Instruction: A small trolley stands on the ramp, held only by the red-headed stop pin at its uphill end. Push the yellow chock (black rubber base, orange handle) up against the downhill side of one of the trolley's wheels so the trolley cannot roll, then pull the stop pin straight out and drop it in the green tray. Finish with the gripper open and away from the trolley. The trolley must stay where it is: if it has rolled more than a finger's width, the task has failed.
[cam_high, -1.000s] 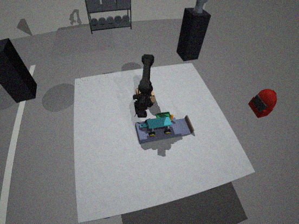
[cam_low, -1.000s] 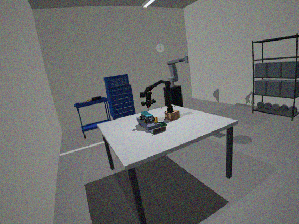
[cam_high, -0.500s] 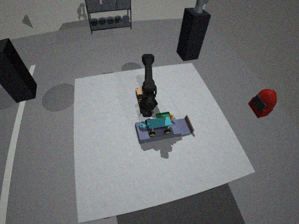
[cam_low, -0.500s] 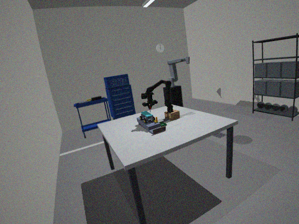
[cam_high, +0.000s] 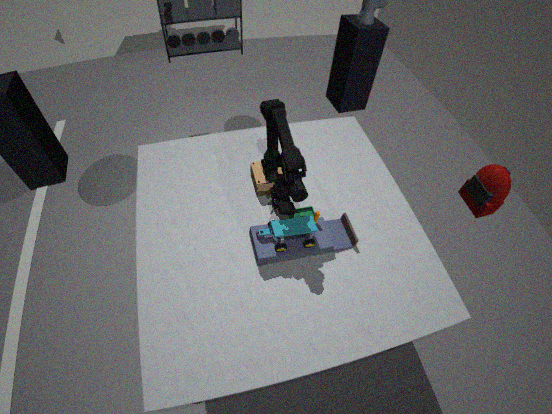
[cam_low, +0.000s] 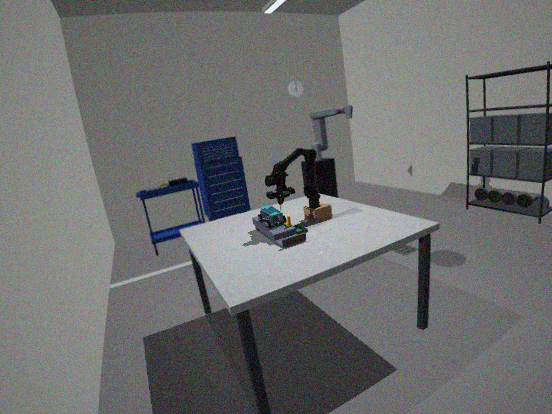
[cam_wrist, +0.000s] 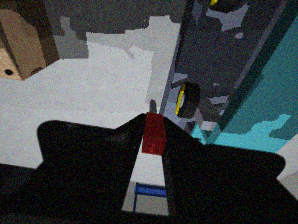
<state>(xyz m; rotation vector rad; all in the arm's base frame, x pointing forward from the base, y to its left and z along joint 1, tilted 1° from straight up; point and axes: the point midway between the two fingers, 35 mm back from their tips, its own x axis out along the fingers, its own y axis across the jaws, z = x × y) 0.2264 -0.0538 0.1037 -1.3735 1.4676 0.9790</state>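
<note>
The yellow chock is 60 mm ahead of my gripper tip, 150 mm to the left of it and 80 mm below it. Round my gripper tip: red-headed stop pin right at my gripper tip; teal trolley 100 mm ahead, 40 mm to the left, 50 mm below; grey ramp 100 mm ahead, 50 mm to the left, 110 mm below.
</note>
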